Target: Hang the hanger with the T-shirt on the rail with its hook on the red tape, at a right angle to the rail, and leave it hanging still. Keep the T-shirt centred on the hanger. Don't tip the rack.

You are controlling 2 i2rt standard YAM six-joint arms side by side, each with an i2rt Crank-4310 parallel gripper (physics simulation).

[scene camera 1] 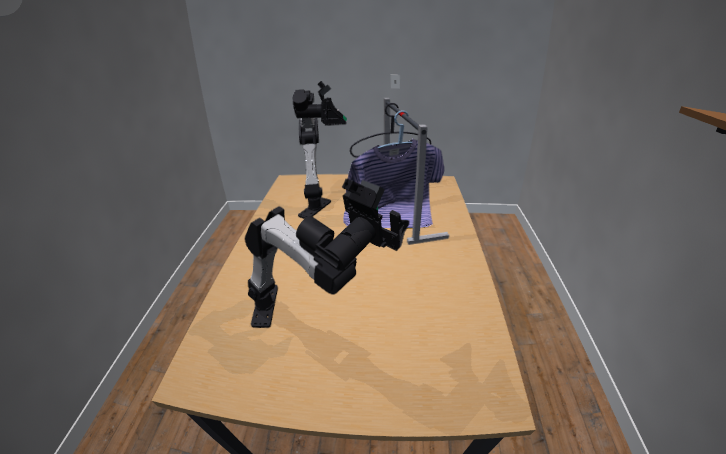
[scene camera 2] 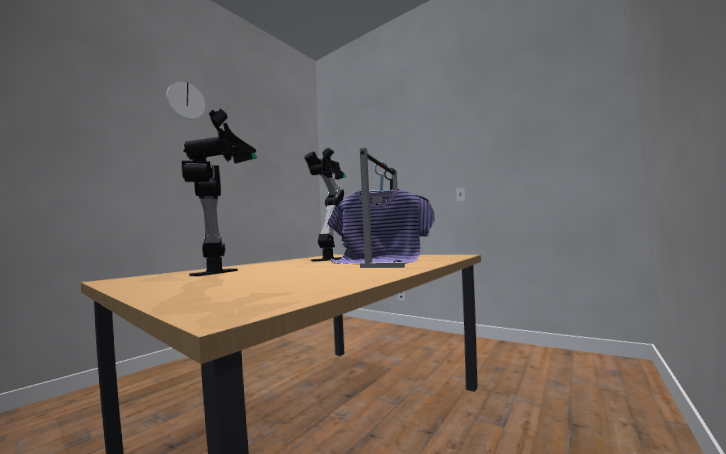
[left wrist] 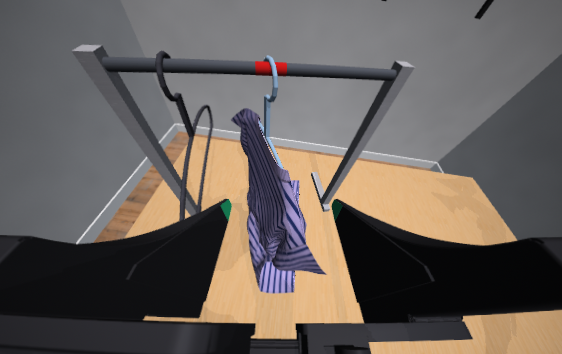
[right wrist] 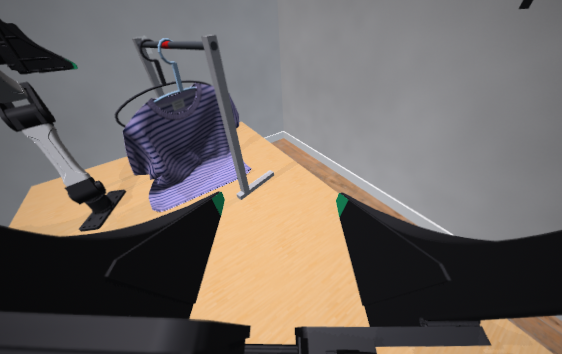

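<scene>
The light-blue hanger (scene camera 1: pixel 401 134) (scene camera 2: pixel 381 183) (left wrist: pixel 267 117) (right wrist: pixel 177 77) hangs by its hook on the red tape (left wrist: pixel 262 68) (right wrist: pixel 165 44) of the dark rail (left wrist: pixel 340 71) (right wrist: pixel 190 45). In the left wrist view it shows nearly edge-on, roughly square to the rail. The purple striped T-shirt (scene camera 1: pixel 385 176) (scene camera 2: pixel 396 227) (left wrist: pixel 265 190) (right wrist: pixel 182 142) covers both shoulders of the hanger, and its hem reaches down to the tabletop. My left gripper (left wrist: pixel 281 201) (scene camera 1: pixel 345 119) is open and empty, apart from the hanger and in front of the rack. My right gripper (right wrist: pixel 280 195) is open and empty, on the near side of the rack.
A black hanger (left wrist: pixel 186 117) (right wrist: pixel 159 72) hangs on the rail beside the shirt, towards the far post. The rack's near grey post (scene camera 1: pixel 420 187) (right wrist: pixel 227 115) stands upright on its foot (scene camera 1: pixel 439 236) on the wooden table (scene camera 1: pixel 401 321).
</scene>
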